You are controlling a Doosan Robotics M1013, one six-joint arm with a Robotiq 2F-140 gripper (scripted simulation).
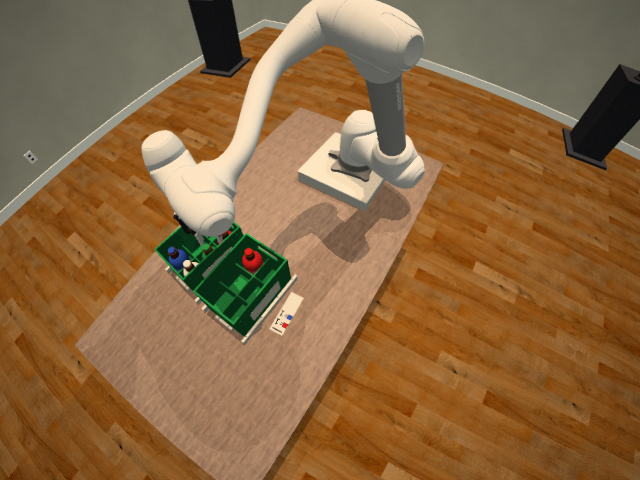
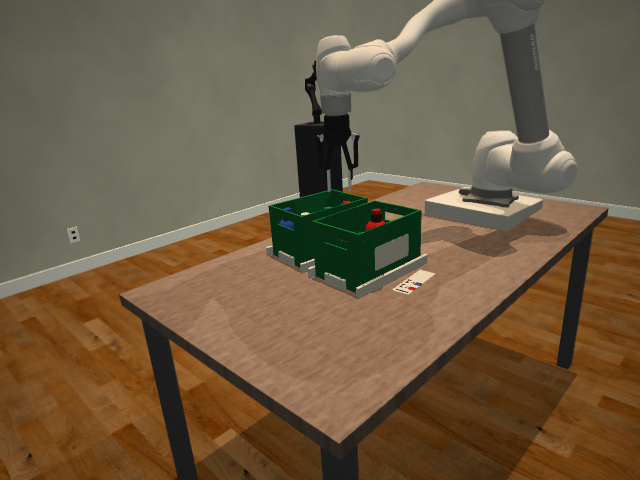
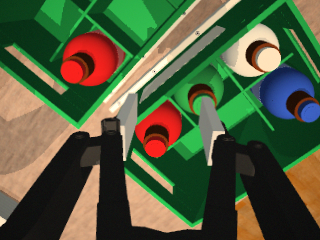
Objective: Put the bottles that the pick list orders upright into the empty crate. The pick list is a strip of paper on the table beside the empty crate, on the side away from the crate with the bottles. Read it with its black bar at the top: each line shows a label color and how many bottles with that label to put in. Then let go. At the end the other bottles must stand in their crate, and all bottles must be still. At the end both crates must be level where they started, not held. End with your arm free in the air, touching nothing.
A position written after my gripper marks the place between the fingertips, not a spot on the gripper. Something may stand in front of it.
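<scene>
My gripper (image 2: 339, 190) is here, visible in image 3 (image 3: 168, 108) too. I can see a green crate (image 2: 298, 243) and a further green crate (image 2: 342, 247). There is a red-label bottle (image 3: 90, 59), and a further red-label bottle (image 3: 160, 129) as well, along with a green-label bottle (image 3: 208, 83) and a white-label bottle (image 3: 250, 56).
</scene>
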